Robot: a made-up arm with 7 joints.
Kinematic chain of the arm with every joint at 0, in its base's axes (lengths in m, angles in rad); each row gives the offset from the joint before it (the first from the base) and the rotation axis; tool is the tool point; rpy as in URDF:
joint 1: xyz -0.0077 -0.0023 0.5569 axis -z
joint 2: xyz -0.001 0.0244 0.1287 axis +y
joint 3: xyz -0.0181 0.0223 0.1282 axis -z
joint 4: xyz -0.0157 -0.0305 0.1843 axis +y
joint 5: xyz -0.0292 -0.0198 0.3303 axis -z
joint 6: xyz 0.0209 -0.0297 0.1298 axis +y
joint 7: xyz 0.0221 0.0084 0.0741 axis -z
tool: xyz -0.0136 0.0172 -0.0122 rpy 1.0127 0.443 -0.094
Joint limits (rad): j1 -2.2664..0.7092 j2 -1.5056..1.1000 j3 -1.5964..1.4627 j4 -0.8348..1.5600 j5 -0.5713..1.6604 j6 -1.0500..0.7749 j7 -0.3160..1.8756
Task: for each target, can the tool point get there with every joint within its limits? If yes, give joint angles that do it. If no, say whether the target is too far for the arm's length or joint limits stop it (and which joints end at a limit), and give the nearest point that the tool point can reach.
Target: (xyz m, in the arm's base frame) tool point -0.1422 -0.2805 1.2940
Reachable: yes | joints -0.0082 -0.6110 0.7260 0.9115 0.2352 0.5490 1.2443
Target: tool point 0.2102 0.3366 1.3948
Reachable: yes | joints -1.3456 0.4050 0.7140 0.4286 1.2061 -0.3142 1.1406
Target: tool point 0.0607 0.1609 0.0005
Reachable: no: joint limits stop it (at a limit: joint 2, joint 4, joint 7) | nearest point 0.1629 0.4047 0.3887 | short by 0.470 m
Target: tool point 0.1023 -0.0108 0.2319
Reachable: no: joint limits stop it (at a limit: joint 2, joint 4, joint 6, joint 7) | nearest point 0.4144 -0.0349 0.4056 | short by 0.358 m
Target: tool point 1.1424 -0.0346 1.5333
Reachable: no: too far | nearest point 0.6840 -0.0217 1.1958 | short by 0.569 m
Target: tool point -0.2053 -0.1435 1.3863
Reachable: yes | joints 0.1925 -0.6693 0.4055 0.8726 0.8169 -0.1460 0.8549
